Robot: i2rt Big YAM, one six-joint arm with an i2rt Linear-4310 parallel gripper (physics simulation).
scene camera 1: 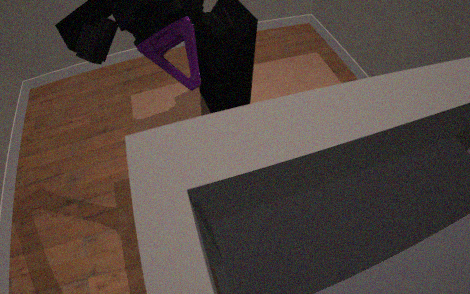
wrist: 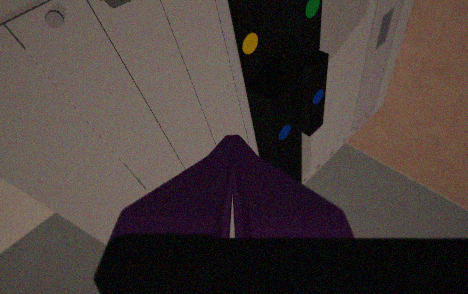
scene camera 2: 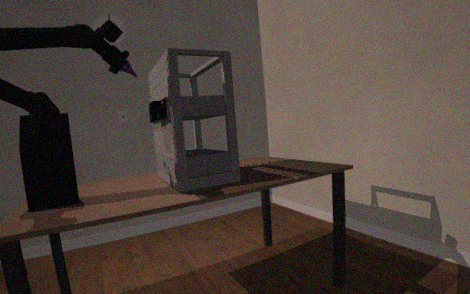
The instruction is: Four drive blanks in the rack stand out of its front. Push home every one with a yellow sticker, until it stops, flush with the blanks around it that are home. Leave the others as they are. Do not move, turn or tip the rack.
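The rack [scene camera 2: 204,106] [scene camera 1: 160,160] stands upright on the table; scene camera 1 looks down on its light top. Black drive blanks [scene camera 2: 158,111] [wrist: 272,75] stand out of its front at mid height. In the wrist view they carry a yellow sticker [wrist: 250,43], a green sticker [wrist: 312,7], one blue sticker [wrist: 318,96] and another blue sticker [wrist: 284,132]. How far each blank stands out is hard to tell in the dark. My gripper [scene camera 2: 135,75] [wrist: 232,147] [scene camera 1: 194,86] is shut and empty, its purple tips in front of the rack, above the black blanks and apart from them.
Pale front panels [wrist: 125,100] of the rack lie left of the black blanks in the wrist view. The wooden table [scene camera 2: 125,196] carries the rack and the arm's black base [scene camera 2: 49,162]. A wall [scene camera 2: 120,30] stands behind the rack.
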